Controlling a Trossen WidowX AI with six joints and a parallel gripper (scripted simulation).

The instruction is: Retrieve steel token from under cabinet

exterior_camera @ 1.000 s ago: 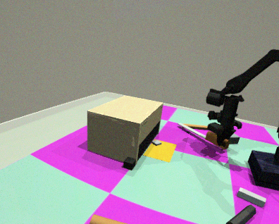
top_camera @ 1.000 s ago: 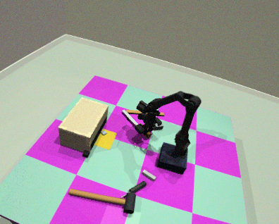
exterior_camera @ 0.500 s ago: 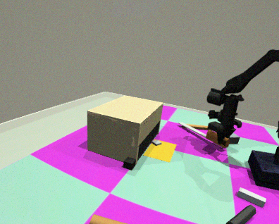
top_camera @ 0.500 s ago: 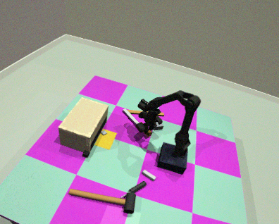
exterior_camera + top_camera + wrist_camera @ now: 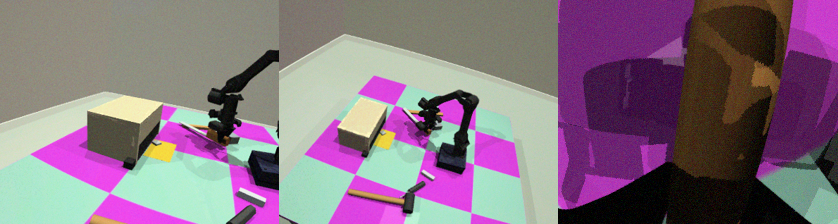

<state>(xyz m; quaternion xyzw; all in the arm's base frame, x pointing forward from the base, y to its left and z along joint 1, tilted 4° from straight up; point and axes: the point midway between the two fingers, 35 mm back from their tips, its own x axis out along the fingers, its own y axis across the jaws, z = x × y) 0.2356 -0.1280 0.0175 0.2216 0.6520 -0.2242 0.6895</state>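
Now: the grey block 10 cm to the right of my gripper tip, 5 cm behind it and 1 cm below it. Also, from my gripper tip: grey bar: 32 cm to the left, 9 cm behind, 2 cm below; wooden stick: 20 cm to the right, 6 cm ahead, 2 cm below; grey steel token: 27 cm ahead, 13 cm to the left, 2 cm below.
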